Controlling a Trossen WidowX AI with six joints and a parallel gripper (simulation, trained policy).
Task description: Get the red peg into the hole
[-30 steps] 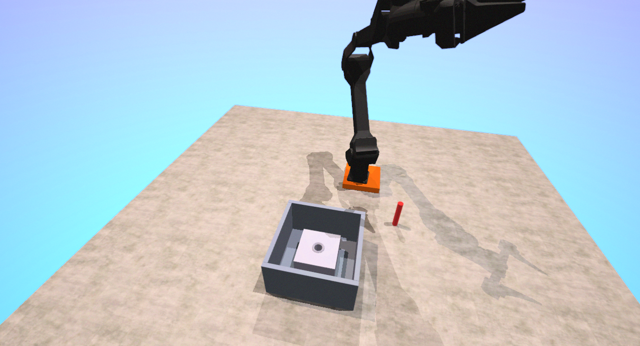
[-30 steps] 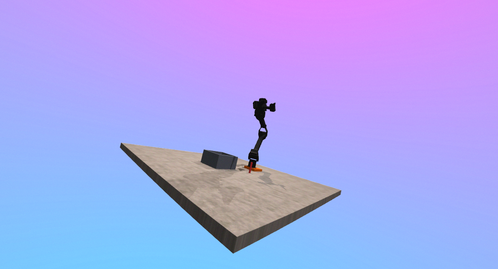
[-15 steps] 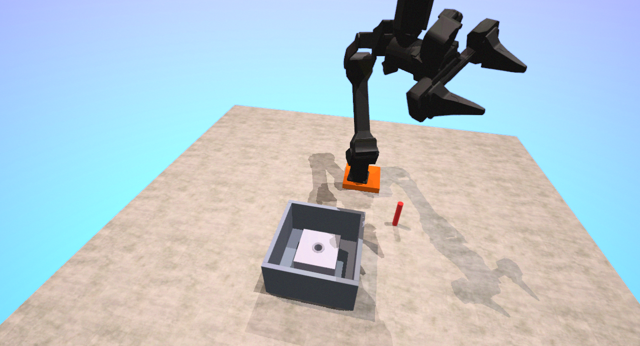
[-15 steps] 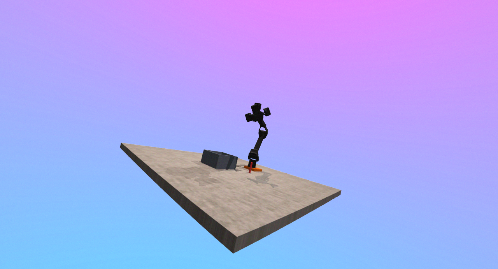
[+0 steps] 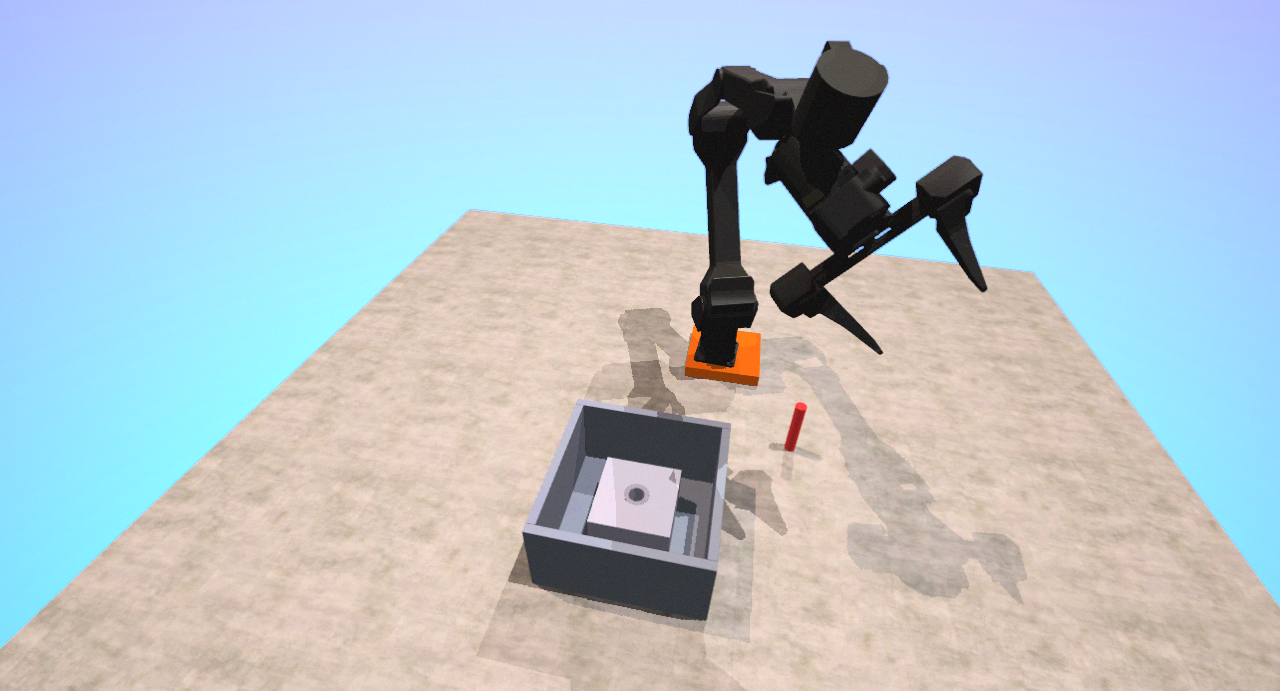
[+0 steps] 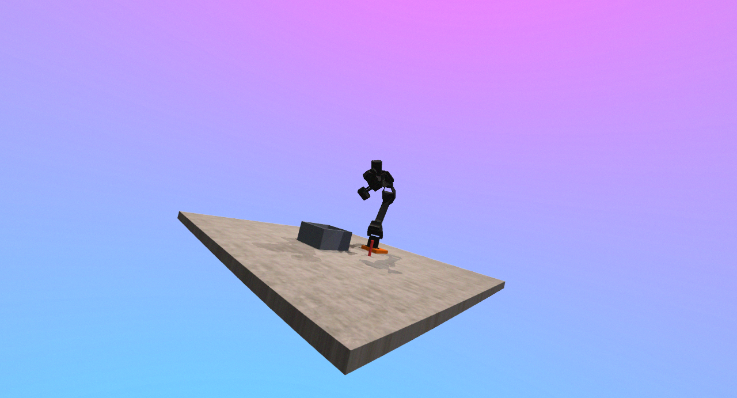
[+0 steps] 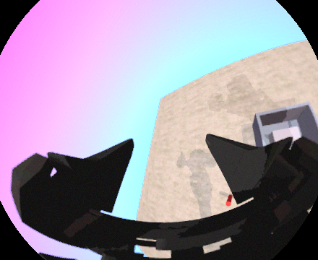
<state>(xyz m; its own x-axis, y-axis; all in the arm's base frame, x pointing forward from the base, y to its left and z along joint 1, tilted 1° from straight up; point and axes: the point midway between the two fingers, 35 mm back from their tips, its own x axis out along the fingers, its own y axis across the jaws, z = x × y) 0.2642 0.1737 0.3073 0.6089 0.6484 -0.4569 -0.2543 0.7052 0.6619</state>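
Right now the red peg is 130 mm behind my gripper tip, 60 mm to the right of it and 280 mm below it. Also, from my gripper tip: grey box: 50 mm ahead, 230 mm to the right, 290 mm below.
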